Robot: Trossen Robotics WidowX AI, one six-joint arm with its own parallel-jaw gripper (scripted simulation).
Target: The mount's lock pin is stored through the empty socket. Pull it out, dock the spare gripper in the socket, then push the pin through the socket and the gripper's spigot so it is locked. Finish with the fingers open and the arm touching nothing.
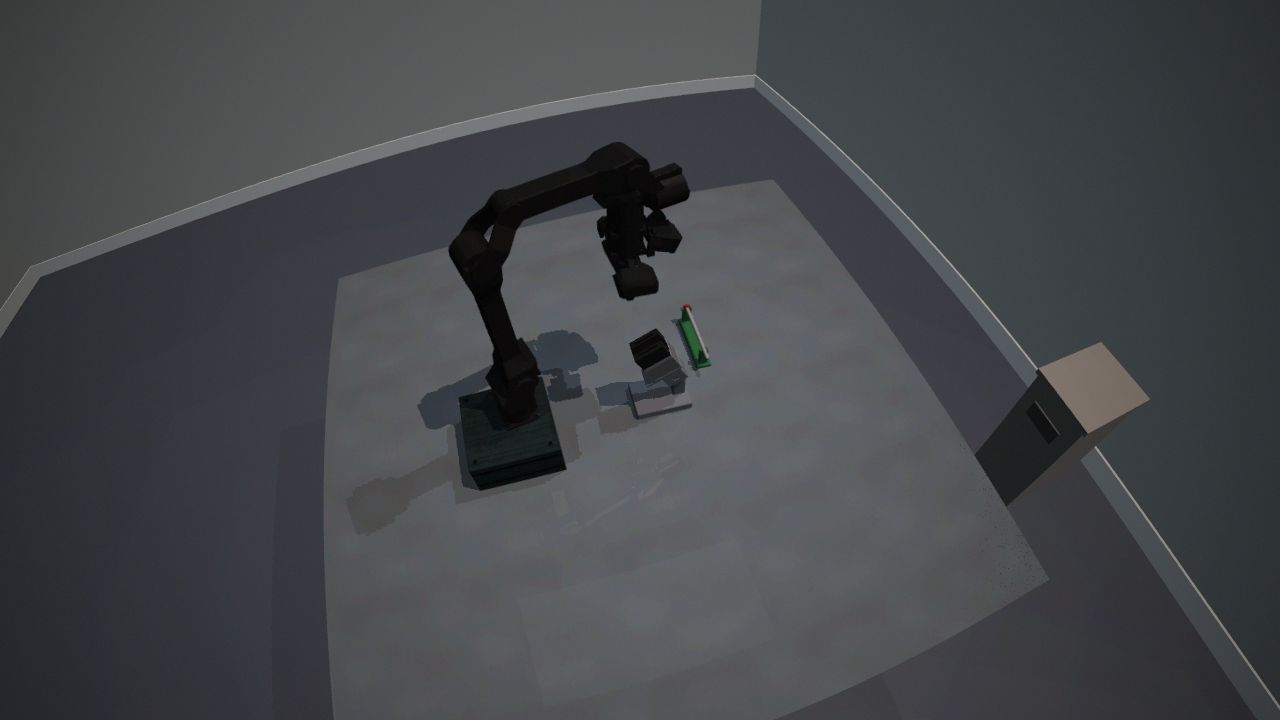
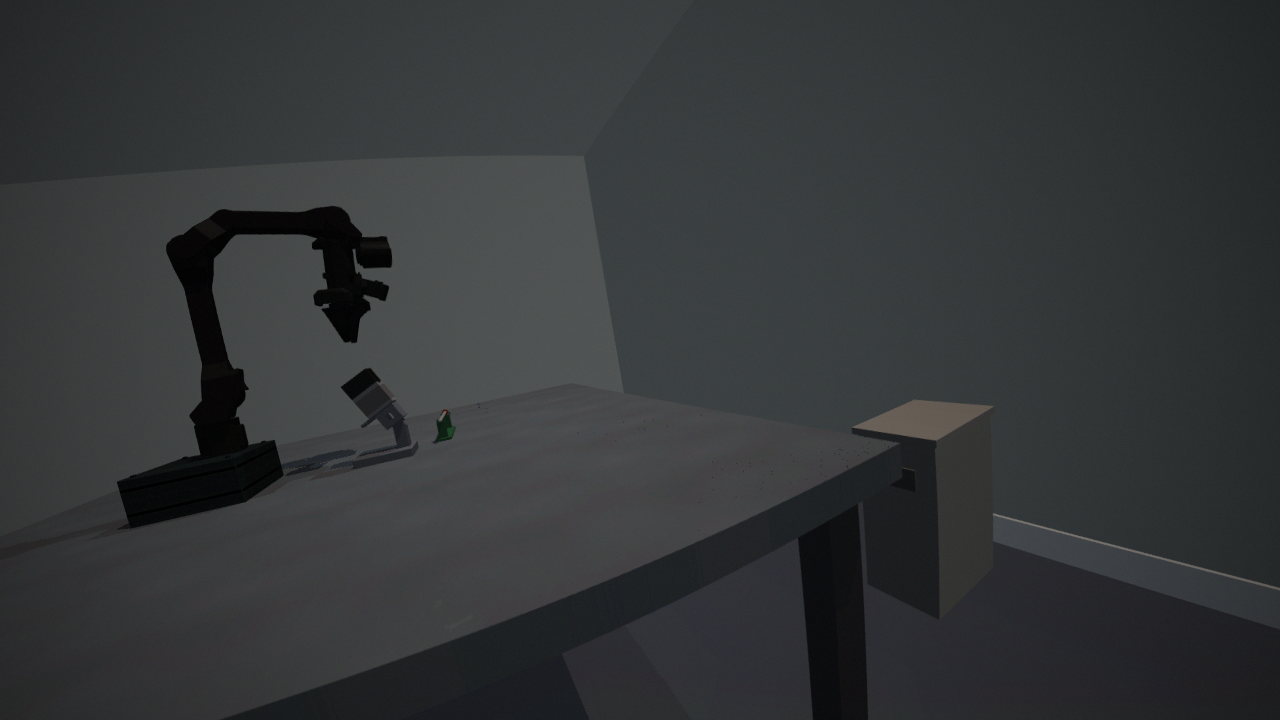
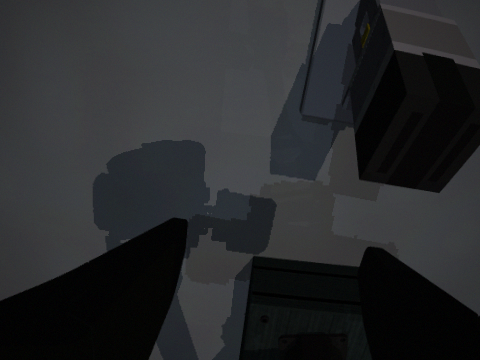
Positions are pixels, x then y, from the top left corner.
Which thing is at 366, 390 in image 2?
A black spare gripper.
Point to a black spare gripper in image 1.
652, 352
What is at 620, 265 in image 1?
My gripper.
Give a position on a grey socket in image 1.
670, 394
